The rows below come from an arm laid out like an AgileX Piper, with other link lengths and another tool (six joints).
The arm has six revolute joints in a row. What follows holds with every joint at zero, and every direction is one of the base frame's. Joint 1 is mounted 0.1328 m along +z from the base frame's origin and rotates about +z. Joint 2 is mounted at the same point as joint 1 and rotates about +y. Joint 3 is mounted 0.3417 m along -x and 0.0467 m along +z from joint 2 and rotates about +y. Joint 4 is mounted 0.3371 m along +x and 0.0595 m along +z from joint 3 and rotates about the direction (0.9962, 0, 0.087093). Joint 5 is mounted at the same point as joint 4 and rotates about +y. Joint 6 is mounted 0.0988 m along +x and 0.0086 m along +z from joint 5 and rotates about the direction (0.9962, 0, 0.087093). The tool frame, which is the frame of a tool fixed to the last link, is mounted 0.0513 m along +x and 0.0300 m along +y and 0.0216 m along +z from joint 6; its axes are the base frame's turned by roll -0.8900, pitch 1.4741 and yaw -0.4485 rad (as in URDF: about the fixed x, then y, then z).
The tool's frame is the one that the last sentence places.
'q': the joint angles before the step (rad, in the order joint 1, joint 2, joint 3, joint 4, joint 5, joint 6). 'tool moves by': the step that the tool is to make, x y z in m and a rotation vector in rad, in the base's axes. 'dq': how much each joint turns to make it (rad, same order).
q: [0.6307 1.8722 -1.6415 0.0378 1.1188 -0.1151]
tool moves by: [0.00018 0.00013 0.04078 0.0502 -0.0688 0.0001]
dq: [0.0000 -0.0375 -0.0502 0.0000 0.0025 0.0000]
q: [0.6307 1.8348 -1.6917 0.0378 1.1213 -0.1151]
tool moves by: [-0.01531 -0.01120 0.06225 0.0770 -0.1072 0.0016]
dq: [0.0000 -0.0998 -0.0176 0.0000 -0.0145 -0.0024]
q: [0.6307 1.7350 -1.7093 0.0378 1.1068 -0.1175]
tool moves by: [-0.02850 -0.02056 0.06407 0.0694 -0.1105 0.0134]
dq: [0.0000 -0.1223 -0.0034 0.0000 -0.0040 -0.0163]
